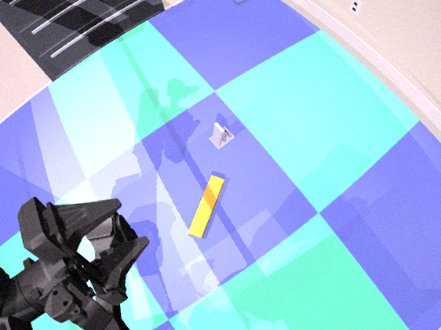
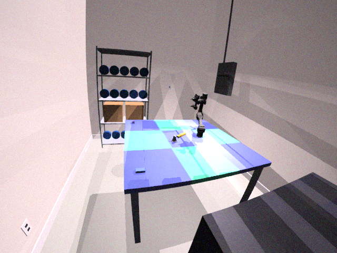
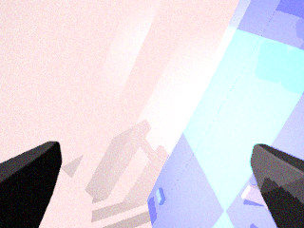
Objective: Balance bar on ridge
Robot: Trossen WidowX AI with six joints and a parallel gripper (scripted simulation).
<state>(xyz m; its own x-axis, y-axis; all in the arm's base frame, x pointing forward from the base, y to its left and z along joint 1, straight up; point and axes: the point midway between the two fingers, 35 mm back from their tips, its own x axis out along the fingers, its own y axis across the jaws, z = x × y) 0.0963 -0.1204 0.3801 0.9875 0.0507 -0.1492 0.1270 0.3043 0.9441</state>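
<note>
The orange bar lies 37 cm below my gripper tip, 9 cm ahead of it and 7 cm to the left of it. From my gripper tip the other things lie so: small purple cube: 61 cm ahead, 38 cm to the right, 36 cm below; then small blue block: 62 cm to the left, 61 cm ahead, 37 cm below.
</note>
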